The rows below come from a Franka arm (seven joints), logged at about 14 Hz.
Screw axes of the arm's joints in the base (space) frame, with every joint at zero. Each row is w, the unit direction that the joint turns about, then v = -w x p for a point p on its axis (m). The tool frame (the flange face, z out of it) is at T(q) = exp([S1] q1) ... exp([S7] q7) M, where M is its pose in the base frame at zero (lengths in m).
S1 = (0, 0, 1, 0, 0, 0)
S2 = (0, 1, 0, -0.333, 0, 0)
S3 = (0, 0, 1, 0, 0, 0)
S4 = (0, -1, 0, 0.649, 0, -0.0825)
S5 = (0, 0, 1, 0, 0, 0)
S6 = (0, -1, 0, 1.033, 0, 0)
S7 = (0, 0, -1, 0, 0.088, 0)
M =
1 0 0 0.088
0 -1 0 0
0 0 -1 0.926
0 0 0 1
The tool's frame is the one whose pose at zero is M.
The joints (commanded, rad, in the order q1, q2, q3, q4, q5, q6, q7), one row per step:
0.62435 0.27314 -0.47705 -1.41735 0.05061 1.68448 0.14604
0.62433 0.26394 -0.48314 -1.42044 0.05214 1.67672 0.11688
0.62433 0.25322 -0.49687 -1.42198 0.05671 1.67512 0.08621
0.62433 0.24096 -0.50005 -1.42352 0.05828 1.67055 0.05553
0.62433 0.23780 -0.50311 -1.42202 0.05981 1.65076 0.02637
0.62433 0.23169 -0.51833 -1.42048 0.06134 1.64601 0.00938
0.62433 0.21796 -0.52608 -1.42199 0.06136 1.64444 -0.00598
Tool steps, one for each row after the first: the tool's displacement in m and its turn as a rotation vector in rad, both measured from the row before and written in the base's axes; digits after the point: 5 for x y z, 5 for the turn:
-0.00210 -0.00483 0.00359 0.00292 0.00445 0.02212
-0.00113 -0.00873 0.00619 0.00640 -0.00513 0.01667
-0.00267 -0.00351 0.00606 0.00603 -0.00248 0.02696
-0.00238 -0.00227 0.00090 -0.00061 0.01681 0.02511
-0.00053 -0.00911 0.00469 0.00135 -0.00280 0.00200
-0.00249 -0.00641 0.00728 0.00578 -0.00838 0.00753

